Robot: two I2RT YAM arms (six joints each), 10 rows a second.
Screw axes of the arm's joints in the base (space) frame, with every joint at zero. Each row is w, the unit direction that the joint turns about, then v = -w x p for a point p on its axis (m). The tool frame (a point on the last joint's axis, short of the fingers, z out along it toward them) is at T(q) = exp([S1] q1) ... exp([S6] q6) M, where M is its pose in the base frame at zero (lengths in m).
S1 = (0, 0, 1, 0, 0, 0)
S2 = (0, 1, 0, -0.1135, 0, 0.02)
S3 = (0, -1, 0, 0.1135, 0, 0.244)
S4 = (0, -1, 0, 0.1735, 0, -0.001)
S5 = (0, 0, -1, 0, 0.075, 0)
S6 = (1, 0, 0, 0, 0.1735, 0)
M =
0 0 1 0.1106
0 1 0 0
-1 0 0 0.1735
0 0 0 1
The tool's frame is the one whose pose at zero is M.
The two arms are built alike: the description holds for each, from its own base.
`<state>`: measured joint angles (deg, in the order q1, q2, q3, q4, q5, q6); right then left.
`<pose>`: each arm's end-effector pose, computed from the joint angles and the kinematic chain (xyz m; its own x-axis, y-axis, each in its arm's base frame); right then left.
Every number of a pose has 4 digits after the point.
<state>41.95 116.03 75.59 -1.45 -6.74 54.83 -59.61 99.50 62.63 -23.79 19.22 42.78</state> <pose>0.3264 0.2990 0.1645 -0.8818 0.2989 -0.3647 -0.0139 0.7567 0.6537 0.1661 -0.3064 0.1811 0.2850 0.7818 -0.5545 0.9572 -0.2622 0.1222</pose>
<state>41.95 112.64 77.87 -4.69 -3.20 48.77 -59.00 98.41 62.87 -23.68 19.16 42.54</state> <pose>0.3272 0.2967 0.1971 -0.8376 0.2568 -0.4822 -0.1055 0.7899 0.6040 0.1692 -0.3042 0.1886 0.2799 0.7742 -0.5677 0.9595 -0.2455 0.1382</pose>
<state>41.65 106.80 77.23 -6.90 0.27 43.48 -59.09 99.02 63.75 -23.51 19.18 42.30</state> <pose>0.3193 0.2837 0.2324 -0.7776 0.2293 -0.5854 -0.1745 0.8158 0.5513 0.1707 -0.3079 0.1897 0.2793 0.7709 -0.5725 0.9597 -0.2430 0.1410</pose>
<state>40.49 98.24 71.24 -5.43 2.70 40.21 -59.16 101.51 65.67 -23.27 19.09 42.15</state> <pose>0.3021 0.2558 0.2583 -0.7107 0.2412 -0.6609 -0.2089 0.8247 0.5256 0.1754 -0.3165 0.1850 0.2761 0.7746 -0.5690 0.9606 -0.2422 0.1364</pose>
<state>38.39 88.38 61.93 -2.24 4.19 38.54 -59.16 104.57 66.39 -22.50 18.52 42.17</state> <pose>0.2796 0.2182 0.2694 -0.6489 0.2787 -0.7080 -0.2107 0.8283 0.5191 0.1794 -0.3225 0.1708 0.2688 0.7915 -0.5489 0.9626 -0.2413 0.1235</pose>
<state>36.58 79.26 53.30 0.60 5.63 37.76 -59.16 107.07 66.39 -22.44 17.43 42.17</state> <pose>0.2560 0.1857 0.2727 -0.5915 0.3199 -0.7401 -0.2020 0.8299 0.5201 0.1811 -0.3242 0.1554 0.2577 0.8179 -0.5145 0.9656 -0.2378 0.1055</pose>
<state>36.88 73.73 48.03 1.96 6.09 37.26 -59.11 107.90 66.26 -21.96 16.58 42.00</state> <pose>0.2366 0.1728 0.2707 -0.5706 0.3245 -0.7544 -0.2182 0.8257 0.5202 0.1824 -0.3246 0.1499 0.2522 0.8276 -0.5015 0.9673 -0.2296 0.1076</pose>
